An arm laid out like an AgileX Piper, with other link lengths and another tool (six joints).
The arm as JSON. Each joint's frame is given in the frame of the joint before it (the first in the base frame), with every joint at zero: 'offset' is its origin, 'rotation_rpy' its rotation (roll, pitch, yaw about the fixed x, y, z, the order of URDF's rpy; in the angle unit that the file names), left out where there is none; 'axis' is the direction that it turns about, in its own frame. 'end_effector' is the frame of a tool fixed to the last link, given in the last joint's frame.
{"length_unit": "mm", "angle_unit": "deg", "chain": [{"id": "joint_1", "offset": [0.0, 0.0, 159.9], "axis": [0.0, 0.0, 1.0]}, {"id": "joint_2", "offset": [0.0, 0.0, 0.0], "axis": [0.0, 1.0, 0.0]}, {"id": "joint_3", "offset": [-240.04, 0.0, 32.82], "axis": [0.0, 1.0, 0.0]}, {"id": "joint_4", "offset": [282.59, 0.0, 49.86], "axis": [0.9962, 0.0, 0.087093]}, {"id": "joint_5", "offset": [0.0, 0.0, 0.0], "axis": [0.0, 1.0, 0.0]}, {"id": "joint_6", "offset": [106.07, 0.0, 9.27], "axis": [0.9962, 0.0, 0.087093]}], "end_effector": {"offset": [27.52, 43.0, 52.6], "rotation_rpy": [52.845, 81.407, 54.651]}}
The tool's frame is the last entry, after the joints.
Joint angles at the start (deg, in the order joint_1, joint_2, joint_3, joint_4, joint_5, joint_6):
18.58 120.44 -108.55 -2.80 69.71 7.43
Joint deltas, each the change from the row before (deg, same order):
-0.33 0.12 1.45 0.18 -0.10 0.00
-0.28 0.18 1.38 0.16 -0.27 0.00
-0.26 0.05 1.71 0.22 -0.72 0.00
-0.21 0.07 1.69 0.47 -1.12 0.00
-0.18 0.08 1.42 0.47 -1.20 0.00
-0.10 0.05 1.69 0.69 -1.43 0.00
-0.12 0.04 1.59 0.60 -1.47 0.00
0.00 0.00 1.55 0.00 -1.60 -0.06
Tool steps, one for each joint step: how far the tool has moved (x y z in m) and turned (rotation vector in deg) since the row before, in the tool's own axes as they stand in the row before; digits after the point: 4 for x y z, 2 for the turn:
0.0046 -0.0036 0.0093 0.25 1.46 0.35
0.0041 -0.0031 0.0092 0.21 1.28 0.30
0.0043 -0.0028 0.0095 0.08 1.05 0.30
0.0035 -0.0017 0.0090 -0.25 0.72 0.34
0.0025 -0.0013 0.0074 -0.33 0.39 0.34
0.0034 -0.0004 0.0083 -0.53 0.45 0.37
0.0029 -0.0008 0.0076 -0.47 0.28 0.38
0.0028 -0.0008 0.0071 -0.01 -0.05 -0.06

